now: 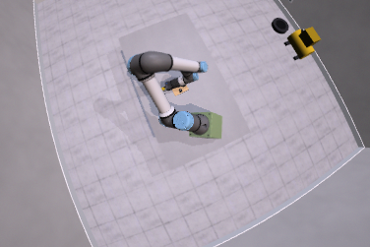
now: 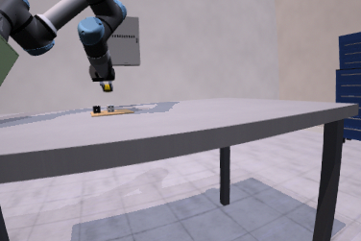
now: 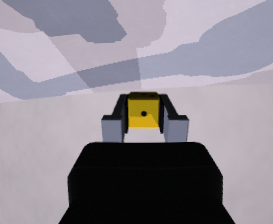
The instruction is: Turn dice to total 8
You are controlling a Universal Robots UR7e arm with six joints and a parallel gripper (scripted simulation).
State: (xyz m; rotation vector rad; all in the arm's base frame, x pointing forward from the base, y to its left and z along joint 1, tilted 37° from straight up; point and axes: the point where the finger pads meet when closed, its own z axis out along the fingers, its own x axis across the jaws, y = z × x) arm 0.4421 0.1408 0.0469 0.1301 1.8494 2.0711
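Right now the white die is 140 mm to the right of my hand and 80 mm below it. Round my hand: mat (140 mm to the right, 90 mm below); then yellow die (10 mm to the left).
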